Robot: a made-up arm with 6 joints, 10 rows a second.
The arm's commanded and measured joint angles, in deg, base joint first. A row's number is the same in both.
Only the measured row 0 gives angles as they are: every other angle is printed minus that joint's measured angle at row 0.
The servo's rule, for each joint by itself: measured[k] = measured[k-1] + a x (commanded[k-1-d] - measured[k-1]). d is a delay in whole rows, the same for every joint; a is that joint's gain. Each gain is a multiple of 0.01, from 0.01 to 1. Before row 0 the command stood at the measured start. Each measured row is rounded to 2 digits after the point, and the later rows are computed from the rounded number. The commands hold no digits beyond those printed.
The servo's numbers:
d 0
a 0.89 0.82 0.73 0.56 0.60 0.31
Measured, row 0: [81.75 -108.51 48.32 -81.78 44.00 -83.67]
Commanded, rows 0 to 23: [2.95 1.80 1.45 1.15 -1.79 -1.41]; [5.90 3.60 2.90 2.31 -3.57 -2.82]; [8.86 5.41 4.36 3.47 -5.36 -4.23]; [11.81 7.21 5.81 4.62 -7.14 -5.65]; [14.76 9.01 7.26 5.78 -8.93 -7.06]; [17.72 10.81 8.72 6.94 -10.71 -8.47]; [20.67 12.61 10.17 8.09 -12.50 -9.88]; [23.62 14.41 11.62 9.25 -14.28 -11.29]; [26.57 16.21 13.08 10.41 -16.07 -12.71]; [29.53 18.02 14.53 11.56 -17.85 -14.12]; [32.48 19.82 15.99 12.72 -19.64 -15.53]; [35.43 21.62 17.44 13.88 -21.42 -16.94]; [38.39 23.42 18.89 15.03 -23.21 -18.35]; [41.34 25.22 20.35 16.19 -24.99 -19.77]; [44.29 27.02 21.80 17.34 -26.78 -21.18]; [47.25 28.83 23.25 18.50 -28.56 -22.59]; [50.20 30.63 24.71 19.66 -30.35 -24.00]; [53.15 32.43 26.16 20.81 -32.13 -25.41]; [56.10 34.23 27.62 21.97 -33.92 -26.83]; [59.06 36.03 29.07 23.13 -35.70 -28.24]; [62.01 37.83 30.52 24.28 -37.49 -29.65]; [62.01 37.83 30.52 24.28 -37.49 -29.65]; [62.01 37.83 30.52 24.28 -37.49 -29.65]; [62.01 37.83 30.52 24.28 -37.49 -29.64]
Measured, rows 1 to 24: [2.63 1.48 1.06 0.64 -1.07 -0.44]; [5.54 3.22 2.40 1.58 -2.57 -1.18]; [8.49 5.02 3.83 2.64 -4.24 -2.13]; [11.44 6.82 5.28 3.75 -5.98 -3.22]; [14.39 8.62 6.73 4.89 -7.75 -4.41]; [17.35 10.42 8.18 6.04 -9.53 -5.67]; [20.30 12.22 9.63 7.19 -11.31 -6.98]; [23.25 14.02 11.08 8.34 -13.09 -8.32]; [26.20 15.82 12.54 9.50 -14.88 -9.68]; [29.16 17.62 13.99 10.65 -16.66 -11.06]; [32.11 19.42 15.45 11.81 -18.45 -12.45]; [35.06 21.22 16.90 12.97 -20.23 -13.84]; [38.02 23.02 18.35 14.12 -22.02 -15.24]; [40.97 24.82 19.81 15.28 -23.80 -16.64]; [43.92 26.62 21.26 16.43 -25.59 -18.05]; [46.88 28.43 22.71 17.59 -27.37 -19.46]; [49.83 30.23 24.17 18.75 -29.16 -20.87]; [52.78 32.03 25.62 19.90 -30.94 -22.28]; [55.73 33.83 27.08 21.06 -32.73 -23.69]; [58.69 35.63 28.53 22.22 -34.51 -25.10]; [61.64 37.43 29.98 23.37 -36.30 -26.51]; [61.97 37.76 30.37 23.88 -37.01 -27.48]; [62.01 37.82 30.48 24.10 -37.30 -28.15]; [62.01 37.83 30.51 24.20 -37.41 -28.61]
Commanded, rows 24 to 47: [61.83 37.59 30.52 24.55 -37.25 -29.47]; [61.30 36.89 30.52 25.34 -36.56 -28.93]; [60.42 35.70 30.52 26.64 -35.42 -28.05]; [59.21 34.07 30.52 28.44 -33.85 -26.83]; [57.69 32.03 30.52 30.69 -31.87 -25.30]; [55.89 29.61 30.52 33.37 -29.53 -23.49]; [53.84 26.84 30.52 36.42 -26.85 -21.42]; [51.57 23.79 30.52 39.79 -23.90 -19.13]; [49.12 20.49 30.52 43.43 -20.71 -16.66]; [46.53 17.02 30.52 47.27 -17.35 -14.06]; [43.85 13.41 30.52 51.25 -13.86 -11.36]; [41.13 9.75 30.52 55.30 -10.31 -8.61]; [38.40 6.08 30.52 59.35 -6.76 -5.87]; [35.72 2.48 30.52 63.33 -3.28 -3.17]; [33.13 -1.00 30.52 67.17 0.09 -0.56]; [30.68 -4.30 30.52 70.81 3.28 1.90]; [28.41 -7.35 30.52 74.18 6.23 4.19]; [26.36 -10.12 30.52 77.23 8.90 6.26]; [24.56 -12.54 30.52 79.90 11.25 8.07]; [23.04 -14.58 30.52 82.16 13.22 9.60]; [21.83 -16.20 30.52 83.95 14.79 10.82]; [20.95 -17.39 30.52 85.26 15.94 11.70]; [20.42 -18.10 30.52 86.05 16.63 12.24]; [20.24 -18.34 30.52 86.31 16.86 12.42]
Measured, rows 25 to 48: [61.85 37.63 30.52 24.40 -37.31 -28.88]; [61.36 37.02 30.52 24.93 -36.86 -28.90]; [60.52 35.94 30.52 25.89 -36.00 -28.64]; [59.35 34.41 30.52 27.32 -34.71 -28.08]; [57.87 32.46 30.52 29.21 -33.01 -27.22]; [56.11 30.12 30.52 31.54 -30.92 -26.06]; [54.09 27.43 30.52 34.27 -28.48 -24.62]; [51.85 24.45 30.52 37.36 -25.73 -22.92]; [49.42 21.20 30.52 40.76 -22.72 -20.98]; [46.85 17.77 30.52 44.41 -19.50 -18.83]; [44.18 14.19 30.52 48.24 -16.12 -16.51]; [41.47 10.55 30.52 52.19 -12.63 -14.06]; [38.74 6.88 30.52 56.20 -9.11 -11.52]; [36.05 3.27 30.52 60.19 -5.61 -8.93]; [33.45 -0.23 30.52 64.10 -2.19 -6.34]; [30.98 -3.57 30.52 67.86 1.09 -3.79]; [28.69 -6.67 30.52 71.40 4.17 -1.32]; [26.62 -9.50 30.52 74.66 7.01 1.03]; [24.79 -11.99 30.52 77.59 9.55 3.21]; [23.23 -14.11 30.52 80.15 11.75 5.19]; [21.98 -15.82 30.52 82.28 13.57 6.94]; [21.06 -17.11 30.52 83.95 14.99 8.42]; [20.49 -17.92 30.52 85.13 15.97 9.60]; [20.27 -18.26 30.52 85.79 16.50 10.47]
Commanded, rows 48 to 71: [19.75 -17.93 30.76 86.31 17.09 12.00]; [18.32 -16.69 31.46 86.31 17.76 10.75]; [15.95 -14.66 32.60 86.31 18.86 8.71]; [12.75 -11.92 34.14 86.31 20.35 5.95]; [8.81 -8.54 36.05 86.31 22.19 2.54]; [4.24 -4.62 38.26 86.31 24.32 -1.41]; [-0.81 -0.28 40.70 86.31 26.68 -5.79]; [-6.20 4.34 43.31 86.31 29.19 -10.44]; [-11.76 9.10 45.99 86.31 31.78 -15.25]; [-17.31 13.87 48.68 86.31 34.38 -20.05]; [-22.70 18.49 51.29 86.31 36.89 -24.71]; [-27.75 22.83 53.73 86.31 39.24 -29.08]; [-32.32 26.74 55.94 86.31 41.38 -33.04]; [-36.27 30.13 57.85 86.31 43.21 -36.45]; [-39.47 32.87 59.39 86.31 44.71 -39.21]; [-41.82 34.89 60.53 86.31 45.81 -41.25]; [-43.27 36.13 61.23 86.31 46.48 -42.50]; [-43.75 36.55 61.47 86.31 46.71 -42.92]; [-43.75 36.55 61.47 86.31 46.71 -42.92]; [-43.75 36.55 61.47 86.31 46.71 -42.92]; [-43.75 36.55 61.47 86.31 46.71 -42.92]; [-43.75 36.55 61.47 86.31 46.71 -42.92]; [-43.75 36.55 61.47 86.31 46.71 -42.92]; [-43.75 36.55 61.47 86.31 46.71 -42.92]
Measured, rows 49 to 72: [19.81 -17.99 30.70 86.08 16.85 10.94]; [18.48 -16.92 31.25 86.21 17.40 10.88]; [16.23 -15.07 32.24 86.27 18.28 10.21]; [13.13 -12.49 33.63 86.29 19.52 8.89]; [9.29 -9.25 35.40 86.30 21.12 6.92]; [4.80 -5.45 37.49 86.31 23.04 4.34]; [-0.19 -1.21 39.83 86.31 25.22 1.20]; [-5.54 3.34 42.37 86.31 27.60 -2.41]; [-11.08 8.06 45.01 86.31 30.11 -6.39]; [-16.62 12.82 47.69 86.31 32.67 -10.62]; [-22.03 17.47 50.32 86.31 35.20 -14.99]; [-27.12 21.87 52.81 86.31 37.62 -19.36]; [-31.75 25.86 55.09 86.31 39.88 -23.60]; [-35.77 29.36 57.10 86.31 41.88 -27.58]; [-39.06 32.24 58.77 86.31 43.58 -31.19]; [-41.52 34.41 60.05 86.31 44.92 -34.31]; [-43.08 35.82 60.91 86.31 45.86 -36.85]; [-43.68 36.42 61.32 86.31 46.37 -38.73]; [-43.74 36.53 61.43 86.31 46.57 -40.03]; [-43.75 36.55 61.46 86.31 46.65 -40.93]; [-43.75 36.55 61.47 86.31 46.69 -41.55]; [-43.75 36.55 61.47 86.31 46.70 -41.97]; [-43.75 36.55 61.47 86.31 46.71 -42.26]; [-43.75 36.55 61.47 86.31 46.71 -42.46]
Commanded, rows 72 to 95: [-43.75 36.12 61.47 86.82 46.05 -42.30]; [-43.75 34.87 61.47 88.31 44.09 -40.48]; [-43.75 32.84 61.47 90.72 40.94 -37.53]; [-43.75 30.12 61.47 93.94 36.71 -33.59]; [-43.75 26.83 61.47 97.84 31.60 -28.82]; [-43.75 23.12 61.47 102.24 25.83 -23.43]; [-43.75 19.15 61.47 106.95 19.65 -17.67]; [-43.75 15.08 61.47 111.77 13.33 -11.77]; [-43.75 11.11 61.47 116.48 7.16 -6.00]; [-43.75 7.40 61.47 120.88 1.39 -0.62]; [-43.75 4.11 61.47 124.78 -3.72 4.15]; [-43.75 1.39 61.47 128.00 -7.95 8.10]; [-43.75 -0.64 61.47 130.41 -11.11 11.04]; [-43.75 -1.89 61.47 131.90 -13.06 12.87]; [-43.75 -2.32 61.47 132.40 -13.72 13.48]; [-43.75 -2.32 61.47 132.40 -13.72 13.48]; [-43.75 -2.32 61.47 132.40 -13.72 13.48]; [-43.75 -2.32 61.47 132.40 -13.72 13.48]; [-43.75 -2.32 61.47 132.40 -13.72 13.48]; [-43.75 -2.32 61.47 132.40 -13.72 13.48]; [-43.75 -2.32 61.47 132.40 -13.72 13.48]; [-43.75 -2.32 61.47 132.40 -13.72 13.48]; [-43.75 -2.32 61.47 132.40 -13.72 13.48]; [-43.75 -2.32 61.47 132.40 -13.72 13.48]
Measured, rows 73 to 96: [-43.75 36.20 61.47 86.60 46.31 -42.41]; [-43.75 35.11 61.47 87.56 44.98 -41.81]; [-43.75 33.25 61.47 89.33 42.56 -40.48]; [-43.75 30.68 61.47 91.91 39.05 -38.34]; [-43.75 27.52 61.47 95.23 34.58 -35.39]; [-43.75 23.91 61.47 99.16 29.33 -31.68]; [-43.75 20.01 61.47 103.52 23.52 -27.34]; [-43.75 15.97 61.47 108.14 17.41 -22.51]; [-43.75 11.98 61.47 112.81 11.26 -17.39]; [-43.75 8.22 61.47 117.33 5.34 -12.19]; [-43.75 4.85 61.47 121.50 -0.10 -7.12]; [-43.75 2.01 61.47 125.14 -4.81 -2.40]; [-43.75 -0.16 61.47 128.09 -8.59 1.77]; [-43.75 -1.58 61.47 130.22 -11.27 5.21]; [-43.75 -2.19 61.47 131.44 -12.74 7.77]; [-43.75 -2.30 61.47 131.98 -13.33 9.54]; [-43.75 -2.32 61.47 132.22 -13.56 10.76]; [-43.75 -2.32 61.47 132.32 -13.66 11.60]; [-43.75 -2.32 61.47 132.36 -13.70 12.18]; [-43.75 -2.32 61.47 132.38 -13.71 12.58]; [-43.75 -2.32 61.47 132.39 -13.72 12.86]; [-43.75 -2.32 61.47 132.40 -13.72 13.05]; [-43.75 -2.32 61.47 132.40 -13.72 13.18]; [-43.75 -2.32 61.47 132.40 -13.72 13.27]
